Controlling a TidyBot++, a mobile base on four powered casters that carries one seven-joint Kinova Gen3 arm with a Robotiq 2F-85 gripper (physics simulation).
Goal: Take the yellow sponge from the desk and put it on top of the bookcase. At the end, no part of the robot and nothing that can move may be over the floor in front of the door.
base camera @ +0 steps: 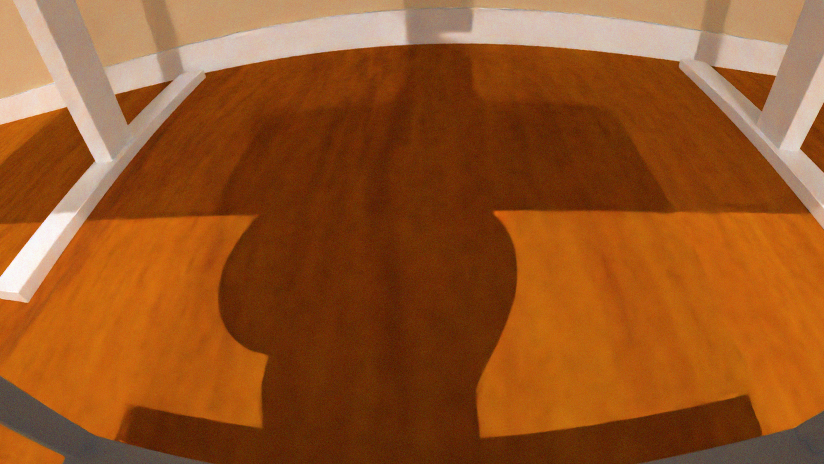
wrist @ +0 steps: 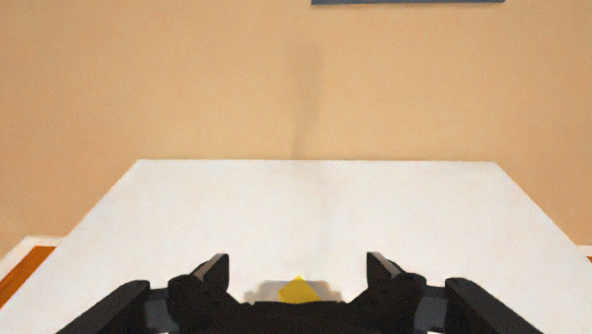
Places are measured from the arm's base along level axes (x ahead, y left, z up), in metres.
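Pixels of known places: gripper, fingertip midpoint: (wrist: 297, 268).
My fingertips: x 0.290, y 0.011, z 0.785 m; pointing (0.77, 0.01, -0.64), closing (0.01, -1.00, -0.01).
Observation:
For each thing: its top centre in the pictures, then the offset to it from my fingertips. "*": a spot on its surface instead. Level surfaces: height alone.
- yellow sponge, top centre: (wrist: 302, 300) dx +0.161, dy +0.001, dz -0.417 m
- white desk, surface height: dz -0.462 m
- dark picture frame, surface spot: (wrist: 407, 2) * dx +0.743, dy -0.305, dz +0.091 m
The yellow sponge (wrist: 298, 291) lies on the white desk (wrist: 320, 210). One corner of it shows at the bottom middle of the wrist view; the rest is hidden behind the gripper's body. My gripper (wrist: 297, 268) is open, with its fingers wide apart over the desk, and nothing shows held between them. The sponge's visible corner appears in line with the space between the fingers; the height of the fingers above it cannot be told. The bookcase and the door do not show in these views.
The desk's white legs and feet stand at the left (base camera: 152, 118) and right (base camera: 732, 103) in the base camera view. A wall (wrist: 150, 90) with a white baseboard (base camera: 322, 31) is behind the desk. The lower edge of a dark picture frame (wrist: 407, 2) shows on the wall.

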